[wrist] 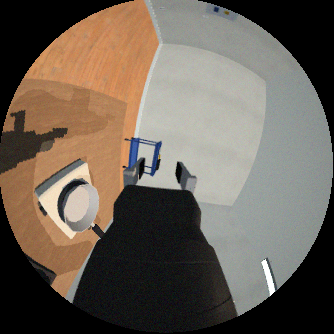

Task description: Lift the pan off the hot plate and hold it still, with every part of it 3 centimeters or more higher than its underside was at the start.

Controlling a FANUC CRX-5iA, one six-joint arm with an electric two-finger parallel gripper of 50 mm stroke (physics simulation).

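Places are measured from the arm's base along level axes (x back, y left, z down), in millimetres.
Where they show: gripper, fingertip midpoint: (160, 165).
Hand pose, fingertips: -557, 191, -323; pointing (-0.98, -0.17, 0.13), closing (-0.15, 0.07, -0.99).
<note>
After its pixels a point has its place, as x, y, z.
A round light-grey pan (78, 204) {-544, -42, -47} sits on the hot plate at the left of the wrist view. Its dark handle (98, 230) {-541, -192, -101} points down and to the right, and its far end is hidden behind the gripper's black body. The hot plate (52, 204) {-452, 33, -36} is a cream box with a grey side and a black ring under the pan. My gripper (160, 165) {-557, 191, -323} is open and empty. Its fingers are to the right of the pan and its handle in the view, apart from both.
A blue cart (134, 152) stands beyond the left finger. The wooden table (107, 150) {-871, 47, 26} carries the hot plate and the arm's shadow. A dark base plate (40, 269) shows at the lower left. Pale walls rise on the right.
</note>
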